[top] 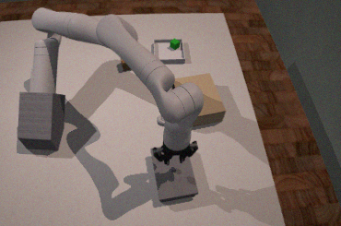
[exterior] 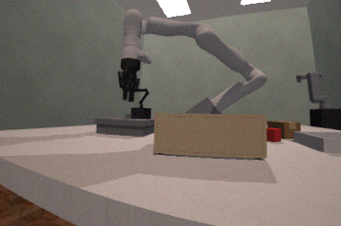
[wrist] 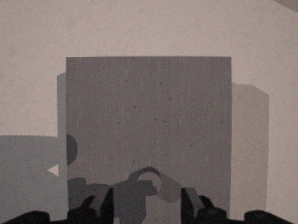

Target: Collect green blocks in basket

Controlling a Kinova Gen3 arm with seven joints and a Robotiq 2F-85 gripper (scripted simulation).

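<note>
My gripper is now 110 mm above the metal box. Also, from my hand: cardboard box (130 mm behind, 560 mm to the left, 100 mm below); light wooden cabinet (120 mm ahead, 300 mm to the left, 100 mm below); red block (20 mm behind, 490 mm to the left, 120 mm below).
</note>
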